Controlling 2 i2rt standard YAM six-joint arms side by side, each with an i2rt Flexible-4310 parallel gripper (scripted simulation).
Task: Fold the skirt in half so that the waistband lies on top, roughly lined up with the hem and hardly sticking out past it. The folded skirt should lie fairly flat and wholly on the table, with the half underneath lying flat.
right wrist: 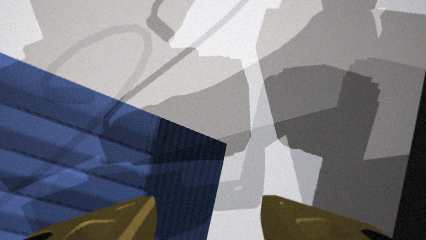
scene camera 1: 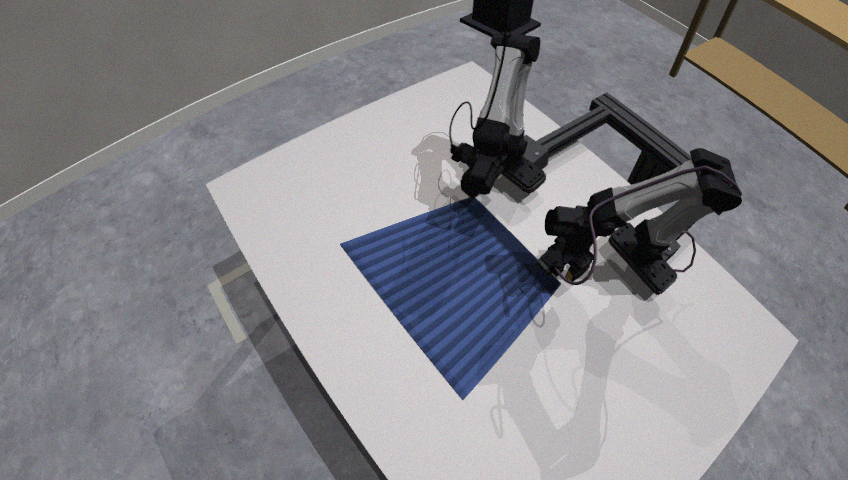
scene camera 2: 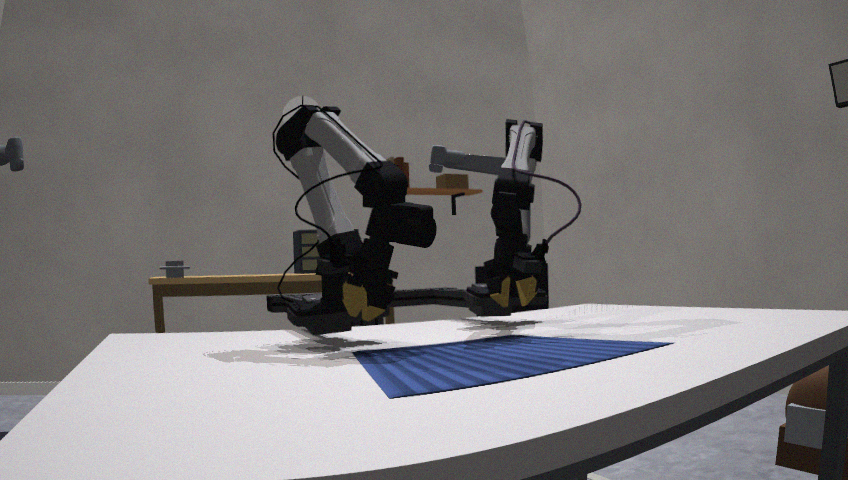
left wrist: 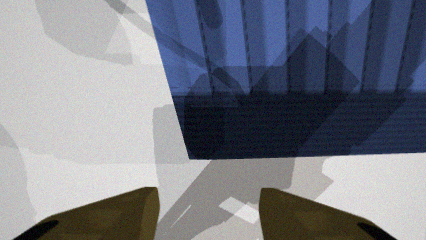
Path:
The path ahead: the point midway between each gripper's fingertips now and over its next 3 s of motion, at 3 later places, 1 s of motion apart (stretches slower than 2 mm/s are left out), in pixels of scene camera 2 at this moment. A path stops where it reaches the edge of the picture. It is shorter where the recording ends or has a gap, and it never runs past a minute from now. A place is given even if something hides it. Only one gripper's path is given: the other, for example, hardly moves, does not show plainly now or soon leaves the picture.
My right gripper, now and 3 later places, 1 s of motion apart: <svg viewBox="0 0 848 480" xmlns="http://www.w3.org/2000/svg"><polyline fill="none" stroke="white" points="359,318 357,316 360,336 359,351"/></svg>

